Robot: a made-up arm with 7 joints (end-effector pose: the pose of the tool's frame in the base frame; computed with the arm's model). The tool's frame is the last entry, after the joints.
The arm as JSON. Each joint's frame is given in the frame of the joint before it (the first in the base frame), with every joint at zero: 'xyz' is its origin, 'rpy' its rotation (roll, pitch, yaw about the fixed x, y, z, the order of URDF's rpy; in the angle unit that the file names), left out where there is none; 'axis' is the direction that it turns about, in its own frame. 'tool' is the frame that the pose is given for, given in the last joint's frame.
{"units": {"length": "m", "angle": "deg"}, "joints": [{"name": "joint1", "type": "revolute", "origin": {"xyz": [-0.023, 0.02, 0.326], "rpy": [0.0, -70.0, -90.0]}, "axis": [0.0, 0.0, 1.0]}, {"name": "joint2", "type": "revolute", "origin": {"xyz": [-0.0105, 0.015, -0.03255], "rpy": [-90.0, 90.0, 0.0]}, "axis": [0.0, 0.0, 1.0]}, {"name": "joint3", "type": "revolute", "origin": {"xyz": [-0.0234, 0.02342, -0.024], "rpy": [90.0, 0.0, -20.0]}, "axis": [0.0, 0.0, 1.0]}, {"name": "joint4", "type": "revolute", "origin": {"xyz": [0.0, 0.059, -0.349], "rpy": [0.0, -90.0, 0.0]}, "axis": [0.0, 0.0, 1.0]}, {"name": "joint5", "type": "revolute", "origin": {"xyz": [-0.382, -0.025, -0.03], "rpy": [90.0, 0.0, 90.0]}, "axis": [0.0, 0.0, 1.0]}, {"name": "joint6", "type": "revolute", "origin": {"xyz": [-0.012, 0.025, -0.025], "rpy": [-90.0, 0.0, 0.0]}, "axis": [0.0, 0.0, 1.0]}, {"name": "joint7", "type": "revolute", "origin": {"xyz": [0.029, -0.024, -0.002], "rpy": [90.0, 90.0, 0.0]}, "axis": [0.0, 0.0, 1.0]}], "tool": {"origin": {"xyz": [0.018, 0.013, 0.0], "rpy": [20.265, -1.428, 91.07]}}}
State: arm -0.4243 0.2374 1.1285 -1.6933 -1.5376 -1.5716 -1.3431
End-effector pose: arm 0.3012 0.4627 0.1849 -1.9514 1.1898 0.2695
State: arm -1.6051 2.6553 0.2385 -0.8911 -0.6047 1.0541 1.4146
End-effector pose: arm -0.5220 0.2256 0.8052 -1.1298 0.0448 -1.9369
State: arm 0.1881 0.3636 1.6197 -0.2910 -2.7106 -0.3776 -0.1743
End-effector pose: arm -0.1375 0.3998 -0.3106 0.4217 0.2861 -1.2530
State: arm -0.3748 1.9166 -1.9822 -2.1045 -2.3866 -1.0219 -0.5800
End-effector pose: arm -0.0714 0.2888 0.0327 1.0963 -0.6351 1.4321
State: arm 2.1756 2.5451 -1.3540 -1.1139 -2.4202 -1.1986 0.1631
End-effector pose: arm -0.0344 0.5963 0.4809 2.4809 0.0738 -0.8005
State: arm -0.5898 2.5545 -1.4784 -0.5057 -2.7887 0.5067 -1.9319
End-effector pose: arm -0.1941 0.5772 0.7314 2.1577 -0.5300 -0.5406
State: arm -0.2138 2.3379 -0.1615 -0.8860 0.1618 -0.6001 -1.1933
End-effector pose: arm 0.2379 0.4607 0.7642 -1.9120 1.2738 0.9457
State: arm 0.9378 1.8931 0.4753 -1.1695 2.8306 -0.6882 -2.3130
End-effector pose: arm 0.3138 0.5631 0.2830 2.1766 -0.0280 -0.5670
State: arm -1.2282 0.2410 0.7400 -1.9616 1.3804 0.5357 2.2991
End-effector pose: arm 0.3811 0.2147 0.6085 -2.7144 0.1836 -0.4025
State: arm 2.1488 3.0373 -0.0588 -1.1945 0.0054 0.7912 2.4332
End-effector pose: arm 0.1245 0.3944 -0.1914 1.3047 -0.0895 -0.5802
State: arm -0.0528 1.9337 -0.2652 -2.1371 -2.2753 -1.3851 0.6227
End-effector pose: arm 0.3096 0.1751 0.3045 -0.5093 0.2326 2.9325
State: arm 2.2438 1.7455 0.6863 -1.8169 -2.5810 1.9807 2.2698
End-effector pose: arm -0.0990 0.4307 -0.0237 2.2435 -0.5172 -2.6957
